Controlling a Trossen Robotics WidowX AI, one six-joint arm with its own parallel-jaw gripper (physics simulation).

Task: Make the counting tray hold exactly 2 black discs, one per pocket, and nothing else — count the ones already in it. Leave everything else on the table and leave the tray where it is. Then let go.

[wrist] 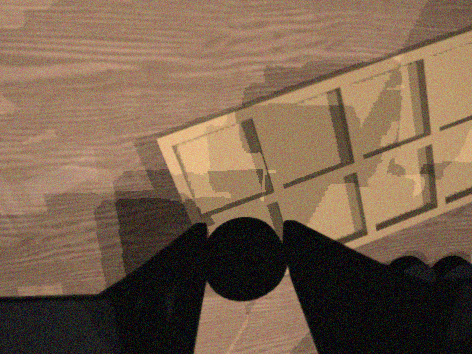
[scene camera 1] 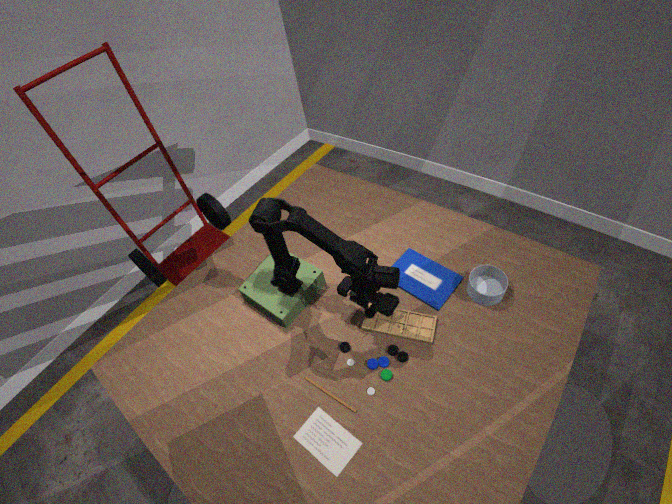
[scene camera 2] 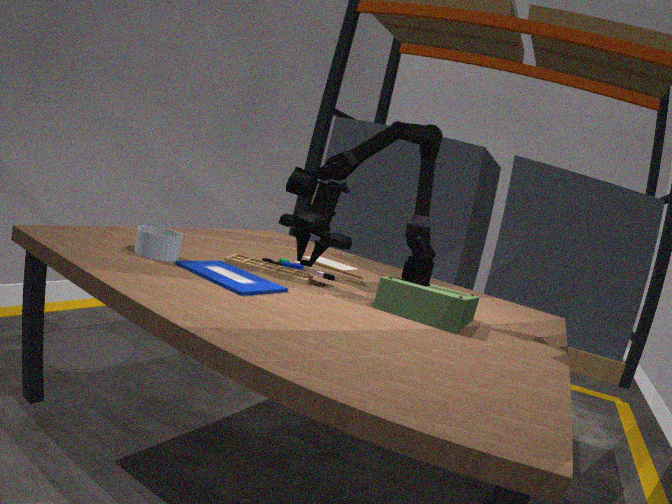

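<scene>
My gripper (scene camera 1: 370, 313) (scene camera 2: 306, 263) (wrist: 245, 232) is shut on a black disc (wrist: 245, 260), held over the near-left end of the counting tray (scene camera 1: 433, 332) (wrist: 356, 164). In the wrist view the disc and fingers partly hide the nearest left pocket. The other pockets in that view show bare tray floor with shadows; the tray's far right end is cut off. A black disc (scene camera 1: 344, 346) lies apart on the table, and two more black discs, one (scene camera 1: 392, 349) beside the other (scene camera 1: 402, 356), lie close to the tray's long side.
Two blue discs (scene camera 1: 372, 364) (scene camera 1: 383, 361), a green disc (scene camera 1: 385, 374) and two white discs (scene camera 1: 350, 362) (scene camera 1: 370, 391) lie near the black ones. A thin stick (scene camera 1: 330, 394), a paper sheet (scene camera 1: 327, 442), a blue folder (scene camera 1: 447, 283) and a clear bowl (scene camera 1: 487, 292) (scene camera 2: 157, 245) are also on the table.
</scene>
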